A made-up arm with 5 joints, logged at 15 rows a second.
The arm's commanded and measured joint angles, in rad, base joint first. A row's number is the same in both.
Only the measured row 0 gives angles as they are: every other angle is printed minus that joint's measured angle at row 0.
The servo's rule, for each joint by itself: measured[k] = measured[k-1] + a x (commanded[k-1-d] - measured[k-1]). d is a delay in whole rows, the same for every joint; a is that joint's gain. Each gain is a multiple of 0.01, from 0.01 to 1. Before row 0 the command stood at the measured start. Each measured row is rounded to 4 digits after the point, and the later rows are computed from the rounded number. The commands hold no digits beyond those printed.
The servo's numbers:
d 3
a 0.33 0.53 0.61 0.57 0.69
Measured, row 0: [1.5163, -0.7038, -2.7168, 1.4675, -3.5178]
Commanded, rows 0 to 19: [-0.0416, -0.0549, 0.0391, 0.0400, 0.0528]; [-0.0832, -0.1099, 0.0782, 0.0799, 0.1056]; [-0.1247, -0.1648, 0.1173, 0.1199, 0.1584]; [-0.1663, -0.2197, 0.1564, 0.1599, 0.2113]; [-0.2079, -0.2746, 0.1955, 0.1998, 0.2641]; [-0.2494, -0.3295, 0.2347, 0.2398, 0.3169]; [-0.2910, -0.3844, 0.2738, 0.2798, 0.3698]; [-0.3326, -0.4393, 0.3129, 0.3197, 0.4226]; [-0.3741, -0.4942, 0.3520, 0.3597, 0.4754]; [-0.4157, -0.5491, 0.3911, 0.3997, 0.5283]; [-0.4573, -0.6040, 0.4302, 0.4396, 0.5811]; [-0.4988, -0.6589, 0.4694, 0.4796, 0.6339]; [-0.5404, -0.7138, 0.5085, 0.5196, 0.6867]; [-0.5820, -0.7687, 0.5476, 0.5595, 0.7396]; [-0.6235, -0.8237, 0.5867, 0.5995, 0.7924]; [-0.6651, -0.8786, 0.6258, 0.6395, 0.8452]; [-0.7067, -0.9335, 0.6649, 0.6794, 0.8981]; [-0.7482, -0.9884, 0.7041, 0.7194, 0.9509]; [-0.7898, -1.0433, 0.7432, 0.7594, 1.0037]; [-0.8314, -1.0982, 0.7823, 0.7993, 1.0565]
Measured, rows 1 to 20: [0.0000, 0.0000, 0.0000, 0.0000, 0.0000]; [0.0000, 0.0000, 0.0000, 0.0000, 0.0000]; [0.0000, 0.0000, 0.0000, 0.0000, 0.0000]; [-0.0137, -0.0291, 0.0239, 0.0228, 0.0364]; [-0.0366, -0.0719, 0.0570, 0.0553, 0.0841]; [-0.0657, -0.1211, 0.0938, 0.0921, 0.1354]; [-0.0989, -0.1734, 0.1320, 0.1307, 0.1878]; [-0.1349, -0.2270, 0.1707, 0.1701, 0.2404]; [-0.1727, -0.2813, 0.2097, 0.2098, 0.2932]; [-0.2117, -0.3359, 0.2488, 0.2497, 0.3461]; [-0.2516, -0.3907, 0.2879, 0.2896, 0.3989]; [-0.2920, -0.4456, 0.3270, 0.3296, 0.4517]; [-0.3328, -0.5005, 0.3661, 0.3696, 0.5046]; [-0.3739, -0.5554, 0.4052, 0.4095, 0.5574]; [-0.4151, -0.6103, 0.4444, 0.4495, 0.6102]; [-0.4564, -0.6652, 0.4835, 0.4895, 0.6630]; [-0.4978, -0.7201, 0.5226, 0.5294, 0.7159]; [-0.5393, -0.7750, 0.5617, 0.5694, 0.7687]; [-0.5808, -0.8299, 0.6008, 0.6094, 0.8215]; [-0.6223, -0.8848, 0.6399, 0.6493, 0.8744]
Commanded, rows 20 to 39: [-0.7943, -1.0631, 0.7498, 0.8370, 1.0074]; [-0.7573, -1.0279, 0.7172, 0.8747, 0.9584]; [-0.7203, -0.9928, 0.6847, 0.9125, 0.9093]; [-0.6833, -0.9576, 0.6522, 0.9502, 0.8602]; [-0.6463, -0.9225, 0.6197, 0.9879, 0.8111]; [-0.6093, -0.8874, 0.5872, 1.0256, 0.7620]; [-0.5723, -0.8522, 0.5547, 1.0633, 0.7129]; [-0.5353, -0.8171, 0.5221, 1.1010, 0.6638]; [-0.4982, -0.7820, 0.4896, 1.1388, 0.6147]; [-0.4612, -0.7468, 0.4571, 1.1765, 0.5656]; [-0.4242, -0.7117, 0.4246, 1.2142, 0.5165]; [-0.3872, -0.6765, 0.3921, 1.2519, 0.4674]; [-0.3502, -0.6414, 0.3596, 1.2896, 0.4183]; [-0.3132, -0.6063, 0.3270, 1.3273, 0.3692]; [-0.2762, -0.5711, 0.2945, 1.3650, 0.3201]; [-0.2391, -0.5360, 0.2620, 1.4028, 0.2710]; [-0.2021, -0.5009, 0.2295, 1.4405, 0.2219]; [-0.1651, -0.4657, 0.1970, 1.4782, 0.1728]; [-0.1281, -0.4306, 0.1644, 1.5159, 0.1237]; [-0.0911, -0.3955, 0.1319, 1.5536, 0.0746]
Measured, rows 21 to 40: [-0.6638, -0.9397, 0.6791, 0.6893, 0.9272]; [-0.7054, -0.9946, 0.7182, 0.7293, 0.9800]; [-0.7470, -1.0495, 0.7573, 0.7692, 1.0328]; [-0.7626, -1.0567, 0.7527, 0.8078, 1.0153]; [-0.7609, -1.0414, 0.7310, 0.8459, 0.9760]; [-0.7475, -1.0156, 0.7028, 0.8839, 0.9300]; [-0.7263, -0.9849, 0.6719, 0.9217, 0.8818]; [-0.6999, -0.9518, 0.6401, 0.9594, 0.8330]; [-0.6700, -0.9177, 0.6078, 0.9971, 0.7840]; [-0.6378, -0.8830, 0.5754, 1.0348, 0.7349]; [-0.6040, -0.8481, 0.5429, 1.0725, 0.6858]; [-0.5691, -0.8131, 0.5104, 1.1103, 0.6367]; [-0.5335, -0.7780, 0.4779, 1.1480, 0.5876]; [-0.4974, -0.7429, 0.4454, 1.1857, 0.5385]; [-0.4610, -0.7077, 0.4129, 1.2234, 0.4894]; [-0.4244, -0.6726, 0.3804, 1.2611, 0.4403]; [-0.3877, -0.6375, 0.3478, 1.2988, 0.3912]; [-0.3509, -0.6023, 0.3153, 1.3365, 0.3421]; [-0.3140, -0.5672, 0.2828, 1.3743, 0.2930]; [-0.2771, -0.5321, 0.2503, 1.4120, 0.2439]
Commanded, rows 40 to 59: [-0.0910, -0.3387, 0.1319, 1.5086, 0.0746]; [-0.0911, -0.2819, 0.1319, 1.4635, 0.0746]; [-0.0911, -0.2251, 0.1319, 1.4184, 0.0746]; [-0.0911, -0.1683, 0.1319, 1.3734, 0.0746]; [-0.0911, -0.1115, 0.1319, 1.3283, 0.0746]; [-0.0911, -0.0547, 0.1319, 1.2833, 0.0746]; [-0.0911, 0.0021, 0.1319, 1.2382, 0.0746]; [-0.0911, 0.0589, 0.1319, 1.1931, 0.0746]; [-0.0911, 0.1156, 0.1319, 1.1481, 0.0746]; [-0.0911, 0.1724, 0.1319, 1.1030, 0.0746]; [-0.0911, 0.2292, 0.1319, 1.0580, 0.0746]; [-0.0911, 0.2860, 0.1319, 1.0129, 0.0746]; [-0.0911, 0.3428, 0.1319, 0.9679, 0.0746]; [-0.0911, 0.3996, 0.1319, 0.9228, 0.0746]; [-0.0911, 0.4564, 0.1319, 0.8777, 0.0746]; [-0.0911, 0.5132, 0.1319, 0.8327, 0.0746]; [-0.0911, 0.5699, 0.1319, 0.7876, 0.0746]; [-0.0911, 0.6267, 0.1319, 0.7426, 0.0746]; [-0.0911, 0.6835, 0.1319, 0.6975, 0.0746]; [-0.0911, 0.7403, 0.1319, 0.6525, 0.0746]
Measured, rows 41 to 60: [-0.2401, -0.4969, 0.2178, 1.4497, 0.1948]; [-0.2031, -0.4618, 0.1852, 1.4874, 0.1457]; [-0.1661, -0.4267, 0.1527, 1.5251, 0.0966]; [-0.1413, -0.3801, 0.1400, 1.5157, 0.0814]; [-0.1247, -0.3281, 0.1351, 1.4859, 0.0767]; [-0.1136, -0.2735, 0.1331, 1.4474, 0.0753]; [-0.1062, -0.2177, 0.1324, 1.4052, 0.0748]; [-0.1012, -0.1614, 0.1321, 1.3614, 0.0747]; [-0.0979, -0.1048, 0.1320, 1.3169, 0.0746]; [-0.0957, -0.0481, 0.1319, 1.2720, 0.0746]; [-0.0942, 0.0086, 0.1319, 1.2270, 0.0746]; [-0.0932, 0.0653, 0.1319, 1.1820, 0.0746]; [-0.0925, 0.1221, 0.1319, 1.1370, 0.0746]; [-0.0920, 0.1789, 0.1319, 1.0920, 0.0746]; [-0.0917, 0.2357, 0.1319, 1.0469, 0.0746]; [-0.0915, 0.2925, 0.1319, 1.0019, 0.0746]; [-0.0914, 0.3493, 0.1319, 0.9568, 0.0746]; [-0.0913, 0.4061, 0.1319, 0.9117, 0.0746]; [-0.0912, 0.4629, 0.1319, 0.8667, 0.0746]; [-0.0912, 0.5196, 0.1319, 0.8216, 0.0746]
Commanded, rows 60 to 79: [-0.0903, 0.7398, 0.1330, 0.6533, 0.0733]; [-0.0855, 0.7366, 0.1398, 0.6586, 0.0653]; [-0.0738, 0.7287, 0.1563, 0.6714, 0.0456]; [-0.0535, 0.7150, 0.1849, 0.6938, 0.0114]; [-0.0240, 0.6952, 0.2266, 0.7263, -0.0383]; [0.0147, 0.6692, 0.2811, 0.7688, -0.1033]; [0.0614, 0.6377, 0.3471, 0.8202, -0.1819]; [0.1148, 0.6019, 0.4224, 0.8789, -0.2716]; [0.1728, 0.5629, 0.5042, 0.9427, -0.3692]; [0.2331, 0.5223, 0.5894, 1.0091, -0.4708]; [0.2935, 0.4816, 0.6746, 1.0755, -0.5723]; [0.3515, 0.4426, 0.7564, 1.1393, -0.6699]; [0.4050, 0.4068, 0.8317, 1.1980, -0.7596]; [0.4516, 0.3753, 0.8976, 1.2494, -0.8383]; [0.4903, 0.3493, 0.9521, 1.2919, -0.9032]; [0.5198, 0.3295, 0.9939, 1.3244, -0.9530]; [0.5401, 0.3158, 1.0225, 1.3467, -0.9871]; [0.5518, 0.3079, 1.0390, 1.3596, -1.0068]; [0.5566, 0.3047, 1.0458, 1.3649, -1.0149]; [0.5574, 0.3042, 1.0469, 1.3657, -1.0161]
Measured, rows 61 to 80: [-0.0912, 0.5764, 0.1319, 0.7766, 0.0746]; [-0.0912, 0.6332, 0.1319, 0.7315, 0.0746]; [-0.0912, 0.6900, 0.1319, 0.6865, 0.0746]; [-0.0909, 0.7164, 0.1326, 0.6676, 0.0737]; [-0.0891, 0.7271, 0.1370, 0.6625, 0.0679]; [-0.0841, 0.7279, 0.1488, 0.6676, 0.0525]; [-0.0740, 0.7211, 0.1708, 0.6825, 0.0241]; [-0.0575, 0.7074, 0.2048, 0.7075, -0.0190]; [-0.0337, 0.6872, 0.2513, 0.7424, -0.0772]; [-0.0023, 0.6610, 0.3097, 0.7867, -0.1494]; [0.0363, 0.6297, 0.3784, 0.8393, -0.2337]; [0.0813, 0.5943, 0.4551, 0.8982, -0.3272]; [0.1314, 0.5561, 0.5370, 0.9614, -0.4263]; [0.1849, 0.5166, 0.6209, 1.0264, -0.5270]; [0.2399, 0.4774, 0.7036, 1.0908, -0.6256]; [0.2944, 0.4400, 0.7817, 1.1519, -0.7181]; [0.3463, 0.4057, 0.8524, 1.2075, -0.8010]; [0.3938, 0.3758, 0.9132, 1.2556, -0.8715]; [0.4354, 0.3513, 0.9624, 1.2948, -0.9277]; [0.4700, 0.3325, 0.9991, 1.3244, -0.9687]
